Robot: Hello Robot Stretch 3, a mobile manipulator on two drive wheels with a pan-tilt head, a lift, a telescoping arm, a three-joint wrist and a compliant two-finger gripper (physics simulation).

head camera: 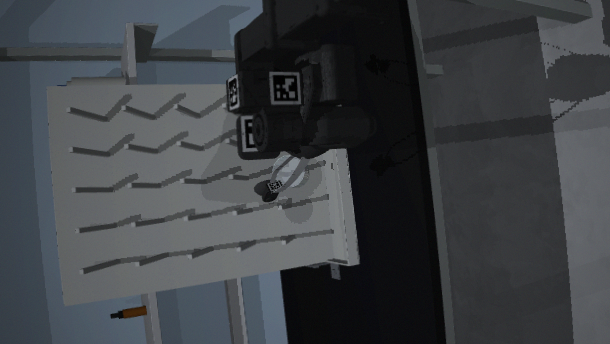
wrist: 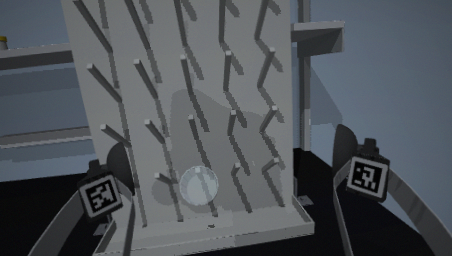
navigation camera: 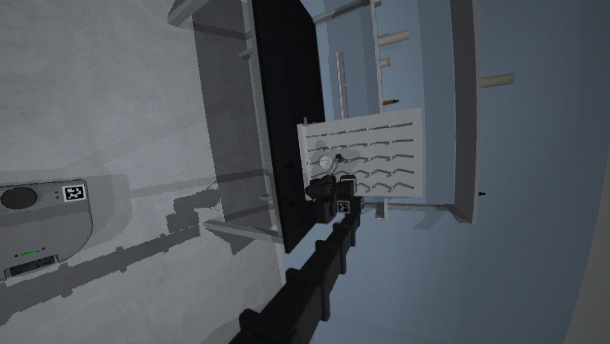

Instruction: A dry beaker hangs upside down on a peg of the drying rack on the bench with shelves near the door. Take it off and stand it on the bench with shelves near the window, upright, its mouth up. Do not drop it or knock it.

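Places are measured from the robot's base along level axes (x ahead, y left, z up), in centimetres.
Pixels of known places: gripper, fingertip midpoint: (wrist: 230, 152); robot's base, link origin: (navigation camera: 20, 197).
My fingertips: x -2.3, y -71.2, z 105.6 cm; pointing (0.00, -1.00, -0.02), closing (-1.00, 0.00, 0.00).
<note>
For each thing: its top centre in the pictures, then the offset to it from my fingertips. "pt": a spot on its surface instead. Level surfaces: height alone.
- clear beaker, top centre: (wrist: 197, 162) (head camera: 269, 174) (navigation camera: 333, 161) dx +7.0, dy -24.3, dz -10.6 cm
- black-topped bench, surface height: dz -29.4 cm
- rack's tray lip, surface spot: (wrist: 300, 229) pt dx -12.9, dy -23.7, dz -27.6 cm
- orange bottle, surface spot: (head camera: 134, 312) (navigation camera: 388, 102) pt dx +41.6, dy -51.6, dz +19.4 cm
- yellow-capped jar, surface spot: (navigation camera: 385, 62) pt dx +65.5, dy -48.2, dz +19.5 cm
The clear beaker (head camera: 283, 167) (navigation camera: 325, 161) (wrist: 199, 185) hangs on a lowest-row, middle peg of the white drying rack (head camera: 100, 170) (navigation camera: 418, 150) (wrist: 285, 90), its round closed end facing the wrist camera. The rack stands on the black-topped bench (head camera: 390, 225) (navigation camera: 285, 75) (wrist: 45, 210). My gripper (wrist: 230, 152) is open, with its fingers wide apart in front of the rack. The beaker lies between the finger lines in the wrist view, nearer the left finger, and no finger contact shows. One finger overlaps it in the head view; the other is hidden there. The bench near the window cannot be identified.
Bare pegs surround the beaker, and the rack's tray lip (wrist: 300, 229) runs below it. My telescoping arm (navigation camera: 310, 285) reaches in from below in the navigation view. Wall shelves behind carry an orange bottle (head camera: 134, 312) (navigation camera: 389, 102), a yellow-capped jar (navigation camera: 385, 62) and pale cylinders.
</note>
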